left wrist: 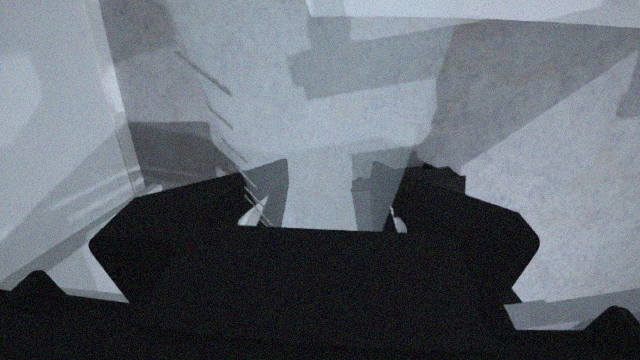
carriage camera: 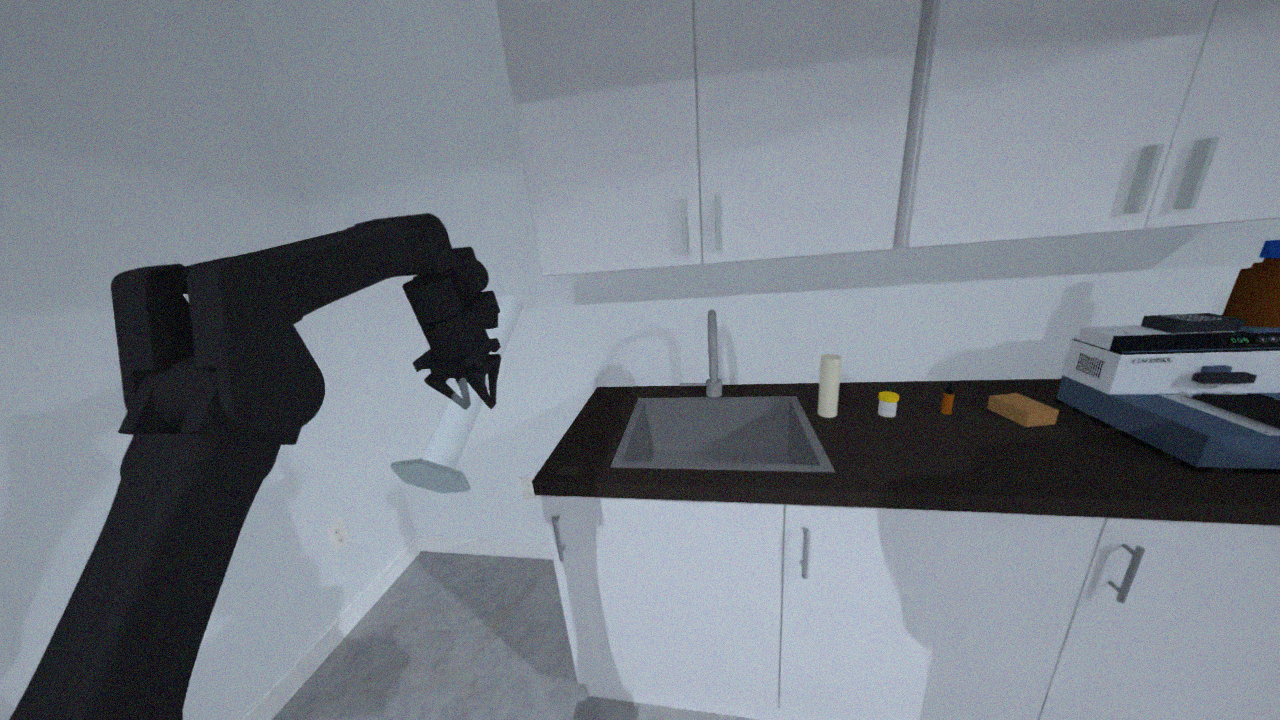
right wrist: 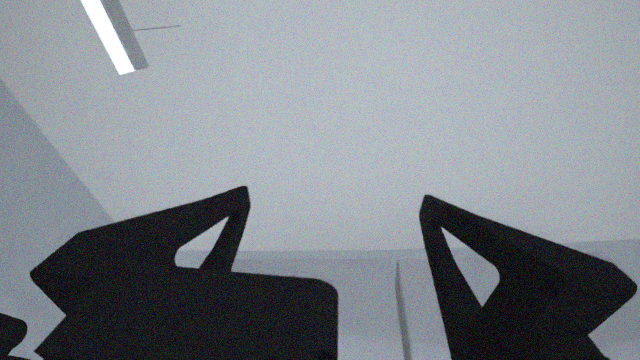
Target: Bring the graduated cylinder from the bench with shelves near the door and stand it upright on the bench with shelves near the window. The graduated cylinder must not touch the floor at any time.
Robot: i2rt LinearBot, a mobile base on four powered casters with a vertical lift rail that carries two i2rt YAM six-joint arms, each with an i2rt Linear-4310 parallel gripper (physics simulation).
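Frame: origin at the left arm's base, x down, y ahead, z right, level; metres.
Where they show: left gripper, fingertip midpoint: (left wrist: pixel 329 171) (carriage camera: pixel 480 406); right gripper, fingertip midpoint: (right wrist: pixel 334 200).
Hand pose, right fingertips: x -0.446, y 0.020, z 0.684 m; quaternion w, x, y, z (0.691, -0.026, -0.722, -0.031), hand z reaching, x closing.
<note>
Each offset is from my right fingertips to the top centre of the thing. "spot": to the spot under its first point. Level surfaces: height alone.
The graduated cylinder (carriage camera: pixel 450 436) (left wrist: pixel 320 122) is clear and pale, with a wide polygonal foot. It hangs tilted in the air in the carriage view, foot downward and to the left, left of the sink counter and apart from it. Its see-through body and graduation marks show in the left wrist view. My left gripper (carriage camera: pixel 477 401) (left wrist: pixel 329 171) is shut on the cylinder; its upper part is partly hidden by the fingers. My right gripper (right wrist: pixel 334 200) is open and empty, facing the ceiling. Neither bench with shelves shows in these views.
A dark counter @(dx +0.597 m) (carriage camera: pixel 939 474) with a sink (carriage camera: pixel 723 434) and tap @(dx +0.277, dy +1.026, dz -0.139 m) (carriage camera: pixel 712 353) stands at the right. On it are a cream bottle @(spot: dx +0.499, dy +0.904, dz +0.162 m) (carriage camera: pixel 828 386), yellow-lidded jar @(spot: dx +0.558, dy +0.879, dz +0.318 m) (carriage camera: pixel 887 404), small amber bottle @(spot: dx +0.558, dy +0.869, dz +0.475 m) (carriage camera: pixel 947 401), orange block @(spot: dx +0.559, dy +0.790, dz +0.603 m) (carriage camera: pixel 1022 410) and a white machine @(spot: dx +0.436, dy +0.741, dz +0.865 m) (carriage camera: pixel 1172 362). Wall cabinets (carriage camera: pixel 805 125) hang above.
</note>
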